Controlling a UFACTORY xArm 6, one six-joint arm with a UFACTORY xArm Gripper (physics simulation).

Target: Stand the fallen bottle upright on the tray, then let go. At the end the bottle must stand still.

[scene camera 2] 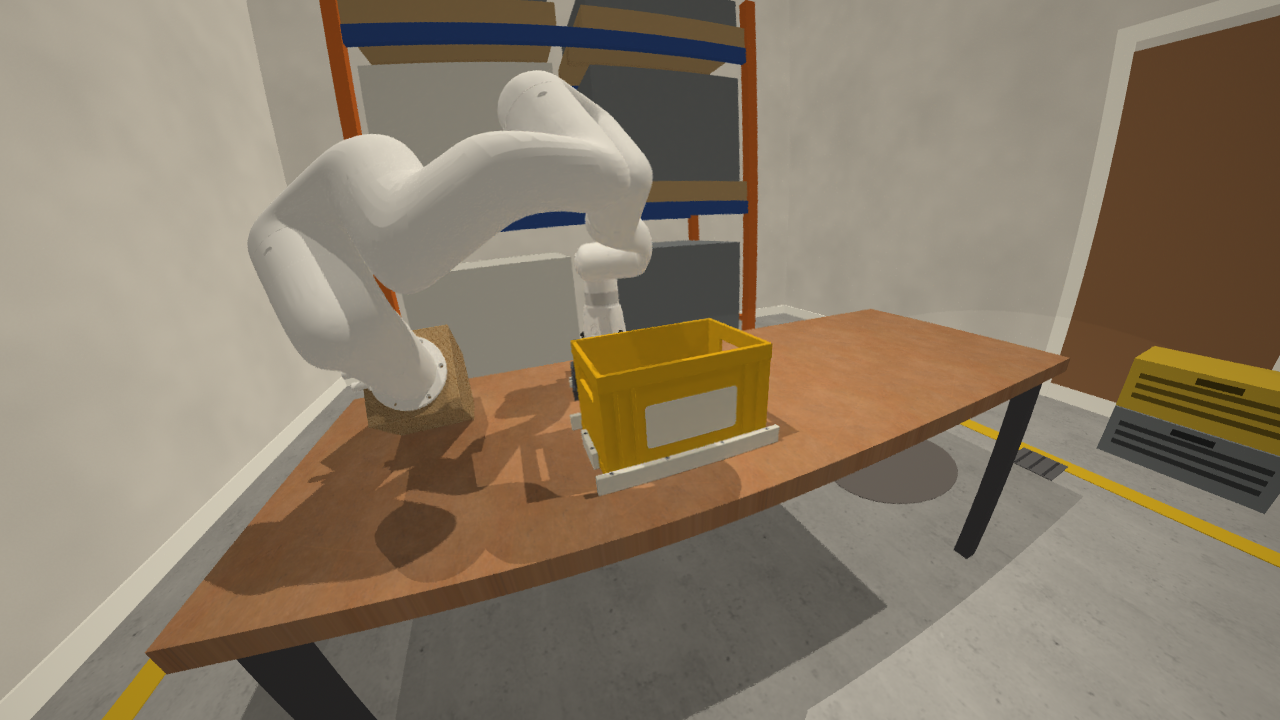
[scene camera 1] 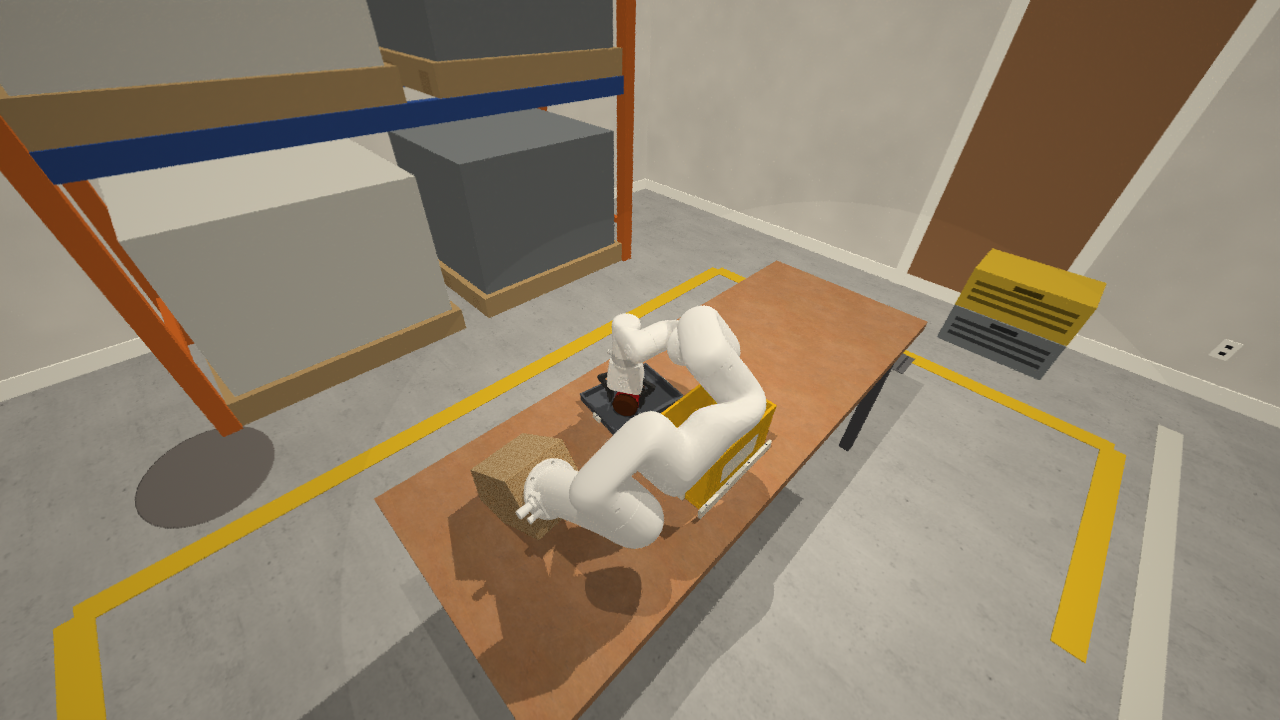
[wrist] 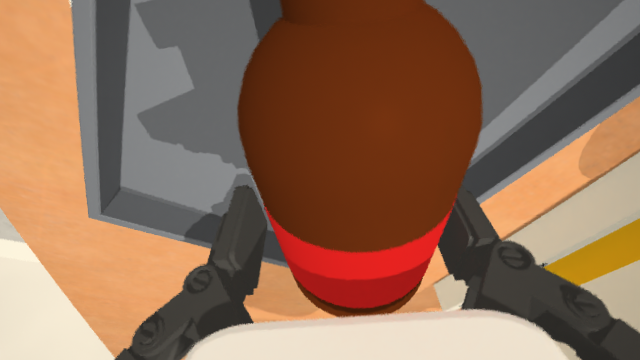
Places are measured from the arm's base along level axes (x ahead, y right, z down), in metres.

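Pixels of known places: gripper, fingertip midpoint: (scene camera 1: pixel 626 402); arm's base at its link origin: (scene camera 2: pixel 408 373) (scene camera 1: pixel 550 488).
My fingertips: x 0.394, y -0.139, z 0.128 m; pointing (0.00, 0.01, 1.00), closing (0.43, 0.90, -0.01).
Note:
Ahead of a thing's pixels: the offset from my fingertips to its top centre. "pt": to the spot under its first point. Level surfaces: height alone.
The brown bottle {dx +0.039, dy -0.012, dz -0.049 m} (scene camera 1: pixel 625 405) (wrist: pixel 357 125) with a red label lies on its side in the dark grey tray (scene camera 1: pixel 662 391) (wrist: pixel 155 170). In the wrist view its neck points to the top edge and its base is near the gripper's palm. My gripper (scene camera 1: pixel 623 392) (wrist: pixel 342 196) is open and low over the tray, its black fingers on either side of the bottle at the top of the label. The log-free view shows no clear grip; whether a finger touches the bottle is hard to tell. In scene camera 2 the bottle and fingers are hidden behind the yellow crate.
The yellow crate {dx +0.011, dy +0.283, dz -0.145 m} (scene camera 1: pixel 767 420) (scene camera 2: pixel 671 411) stands close beside the tray, with white strips {pt dx -0.009, dy +0.386, dz +0.008 m} (scene camera 2: pixel 689 458) along its base. The arm's speckled mounting block (scene camera 1: pixel 523 456) (scene camera 2: pixel 460 380) is on the wooden table {dz +0.030 m} (scene camera 1: pixel 805 313) (scene camera 2: pixel 895 367). The arm reaches over the crate.

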